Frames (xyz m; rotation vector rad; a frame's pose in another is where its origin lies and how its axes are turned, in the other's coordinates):
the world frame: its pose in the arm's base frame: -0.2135 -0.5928 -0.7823 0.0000 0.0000 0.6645
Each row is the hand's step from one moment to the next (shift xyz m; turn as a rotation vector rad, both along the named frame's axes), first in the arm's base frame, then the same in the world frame.
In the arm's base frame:
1: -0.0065 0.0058 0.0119 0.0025 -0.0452 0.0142
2: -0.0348 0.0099 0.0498 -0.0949 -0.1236 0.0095
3: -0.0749 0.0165 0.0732 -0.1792 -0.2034 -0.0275
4: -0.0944 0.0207 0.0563 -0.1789 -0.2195 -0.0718
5: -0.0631 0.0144 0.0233 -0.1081 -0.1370 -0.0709
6: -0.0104 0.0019 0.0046 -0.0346 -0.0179 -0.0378
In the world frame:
1: -0.0015 0.0086 0.0119 -0.0259 -0.0371 0.0142
2: -0.0213 0.0293 0.0498 -0.1509 -0.0388 0.0095
3: -0.0488 0.0592 0.0732 -0.2665 -0.0496 -0.0275
4: -0.0615 0.0745 0.0563 -0.2762 -0.0625 -0.0718
5: -0.0408 0.0502 0.0233 -0.1696 -0.0412 -0.0709
6: -0.0070 0.0079 0.0046 -0.0383 0.0072 -0.0378

